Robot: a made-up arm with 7 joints.
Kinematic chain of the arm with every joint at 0, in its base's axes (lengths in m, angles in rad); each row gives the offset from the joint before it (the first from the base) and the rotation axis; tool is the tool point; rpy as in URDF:
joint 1: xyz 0 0 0.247 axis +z
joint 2: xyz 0 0 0 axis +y
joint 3: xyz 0 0 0.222 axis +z
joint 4: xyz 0.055 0 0 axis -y
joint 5: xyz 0.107 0 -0.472 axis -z
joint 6: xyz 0 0 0 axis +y
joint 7: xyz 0.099 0 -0.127 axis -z
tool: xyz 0 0 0 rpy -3.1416 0 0
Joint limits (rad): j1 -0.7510..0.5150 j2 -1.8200..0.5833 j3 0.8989..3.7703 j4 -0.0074..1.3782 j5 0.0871..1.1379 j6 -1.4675..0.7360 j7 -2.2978..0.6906
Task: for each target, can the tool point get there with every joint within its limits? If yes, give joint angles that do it. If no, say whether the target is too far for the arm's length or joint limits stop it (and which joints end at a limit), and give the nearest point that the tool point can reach.
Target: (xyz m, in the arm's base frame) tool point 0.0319 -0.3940 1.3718
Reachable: no: too far | nearest point -0.0896 -0.3503 0.8683 | short by 0.520 m
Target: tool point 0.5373 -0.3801 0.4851
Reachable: no: joint limits stop it (at a limit: joint 1, joint 3, joint 4) | nearest point 0.3708 -0.1947 0.3945 | short by 0.265 m
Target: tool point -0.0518 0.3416 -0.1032
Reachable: yes | joints -0.1407 0.0269 1.8794 0.2814 1.0004 0.5509 0.0579
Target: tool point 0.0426 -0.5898 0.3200
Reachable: no: joint limits stop it (at a limit: joint 1, joint 3, joint 5, joint 6) | nearest point -0.2342 -0.5518 0.3840 | short by 0.287 m
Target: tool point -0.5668 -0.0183 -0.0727
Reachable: yes | joints 0.3956 -0.6231 2.9658 0.9989 0.9391 -0.1088 0.1993
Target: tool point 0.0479 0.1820 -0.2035
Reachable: yes | joints 0.1542 -1.2038 2.9573 0.2951 0.7309 -0.4728 -1.5425
